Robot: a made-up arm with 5 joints. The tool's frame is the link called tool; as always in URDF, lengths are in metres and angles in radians. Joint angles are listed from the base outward. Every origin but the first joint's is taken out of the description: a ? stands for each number. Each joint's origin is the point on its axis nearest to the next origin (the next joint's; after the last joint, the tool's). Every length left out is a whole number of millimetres.
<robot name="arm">
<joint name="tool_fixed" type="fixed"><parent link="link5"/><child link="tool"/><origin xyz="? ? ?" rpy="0 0 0"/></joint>
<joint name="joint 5" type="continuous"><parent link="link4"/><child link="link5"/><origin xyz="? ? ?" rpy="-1.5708 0 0"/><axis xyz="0 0 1"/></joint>
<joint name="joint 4" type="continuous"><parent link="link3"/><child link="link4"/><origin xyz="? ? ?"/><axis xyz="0 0 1"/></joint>
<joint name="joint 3" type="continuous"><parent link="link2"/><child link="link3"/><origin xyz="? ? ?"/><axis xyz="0 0 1"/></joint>
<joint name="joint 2" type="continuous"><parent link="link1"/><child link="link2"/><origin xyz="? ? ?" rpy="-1.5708 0 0"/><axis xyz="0 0 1"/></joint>
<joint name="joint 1" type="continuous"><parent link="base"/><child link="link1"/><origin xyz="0 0 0.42"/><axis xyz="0 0 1"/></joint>
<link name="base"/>
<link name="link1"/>
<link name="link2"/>
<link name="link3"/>
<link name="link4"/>
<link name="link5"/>
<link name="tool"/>
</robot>
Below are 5 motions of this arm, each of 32 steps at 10 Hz.
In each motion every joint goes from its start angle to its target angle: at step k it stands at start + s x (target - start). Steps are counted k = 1, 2, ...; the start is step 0. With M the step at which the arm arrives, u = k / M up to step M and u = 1 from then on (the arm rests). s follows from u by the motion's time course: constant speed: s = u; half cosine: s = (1 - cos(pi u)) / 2; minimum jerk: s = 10 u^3 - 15 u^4 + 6 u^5.
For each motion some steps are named. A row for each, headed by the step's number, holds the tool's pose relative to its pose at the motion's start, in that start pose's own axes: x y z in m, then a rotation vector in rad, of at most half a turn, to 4 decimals.
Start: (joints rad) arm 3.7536 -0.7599 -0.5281 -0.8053 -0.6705
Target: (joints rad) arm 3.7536 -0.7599 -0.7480 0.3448 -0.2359
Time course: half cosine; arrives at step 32
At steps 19, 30, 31, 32:
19: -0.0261 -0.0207 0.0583 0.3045 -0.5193 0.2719
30: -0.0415 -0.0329 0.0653 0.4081 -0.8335 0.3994
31: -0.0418 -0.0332 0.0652 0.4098 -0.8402 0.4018
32: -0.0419 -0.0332 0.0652 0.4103 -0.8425 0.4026

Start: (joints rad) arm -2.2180 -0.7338 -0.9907 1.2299 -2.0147
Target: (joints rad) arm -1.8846 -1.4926 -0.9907 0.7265 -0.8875
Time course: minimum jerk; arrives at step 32
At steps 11, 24, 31, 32:
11: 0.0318 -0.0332 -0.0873 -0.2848 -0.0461 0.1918
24: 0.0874 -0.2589 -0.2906 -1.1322 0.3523 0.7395
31: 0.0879 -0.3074 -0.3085 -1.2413 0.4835 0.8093
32: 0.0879 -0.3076 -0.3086 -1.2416 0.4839 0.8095

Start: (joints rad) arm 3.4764 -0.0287 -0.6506 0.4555 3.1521
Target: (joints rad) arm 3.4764 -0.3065 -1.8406 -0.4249 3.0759
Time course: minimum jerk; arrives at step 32
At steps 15, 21, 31, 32:
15: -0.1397 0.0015 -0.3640 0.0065 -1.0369 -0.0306
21: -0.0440 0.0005 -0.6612 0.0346 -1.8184 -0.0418
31: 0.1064 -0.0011 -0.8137 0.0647 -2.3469 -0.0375
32: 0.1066 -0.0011 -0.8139 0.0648 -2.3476 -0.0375

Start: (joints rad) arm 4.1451 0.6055 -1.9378 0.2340 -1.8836
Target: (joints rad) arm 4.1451 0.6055 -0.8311 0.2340 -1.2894
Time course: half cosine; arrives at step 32
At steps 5, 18, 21, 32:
5: 0.0096 -0.0298 0.0163 0.0625 0.0190 0.0351
18: 0.1061 -0.3279 0.0634 0.6586 0.0896 0.3420
21: 0.1308 -0.4044 0.0450 0.8168 0.0772 0.4126
32: 0.1744 -0.5393 -0.0231 1.1216 0.0176 0.5316

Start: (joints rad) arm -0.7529 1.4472 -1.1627 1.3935 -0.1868
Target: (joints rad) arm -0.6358 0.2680 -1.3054 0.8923 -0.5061
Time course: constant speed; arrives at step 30
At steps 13, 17, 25, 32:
13: -0.2197 -0.0702 -0.2428 -0.2485 0.7522 -0.1458
17: -0.3162 -0.1012 -0.2898 -0.3445 0.9775 -0.1921
25: -0.5357 -0.1684 -0.3269 -0.5607 1.4197 -0.2779
32: -0.6810 -0.2089 -0.3067 -0.7105 1.6908 -0.3222

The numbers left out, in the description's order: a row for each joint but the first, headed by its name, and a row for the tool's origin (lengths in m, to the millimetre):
tool: 0 0 0
joint 5: 0.091 0.117 0
joint 4: 0.087 0.384 0
joint 3: 0.081 -0.433 0
joint 2: 0 0 0

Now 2 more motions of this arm.
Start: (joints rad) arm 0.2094 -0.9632 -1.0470 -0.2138 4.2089
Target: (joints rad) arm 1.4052 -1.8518 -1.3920 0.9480 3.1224
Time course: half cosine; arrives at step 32
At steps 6, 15, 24, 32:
6: -0.0185 0.0311 -0.0355 -0.0468 0.0649 -0.0300
15: -0.1721 0.0588 -0.2035 -0.3098 0.2873 -0.1480
24: -0.3756 -0.1453 -0.3158 -0.6723 0.3967 -0.2346
32: -0.4214 -0.2705 -0.3223 -0.8114 0.3979 -0.2502

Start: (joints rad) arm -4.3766 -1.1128 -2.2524 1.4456 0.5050
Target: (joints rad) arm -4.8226 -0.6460 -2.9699 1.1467 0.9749
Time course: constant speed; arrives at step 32
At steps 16, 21, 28, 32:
16: 0.0061 -0.1179 0.0246 -0.0011 0.3377 0.1282
21: 0.0005 -0.1496 0.0372 0.0185 0.4387 0.1549
28: -0.0129 -0.1885 0.0584 0.0613 0.5731 0.1808
32: -0.0233 -0.2075 0.0720 0.0935 0.6453 0.1894

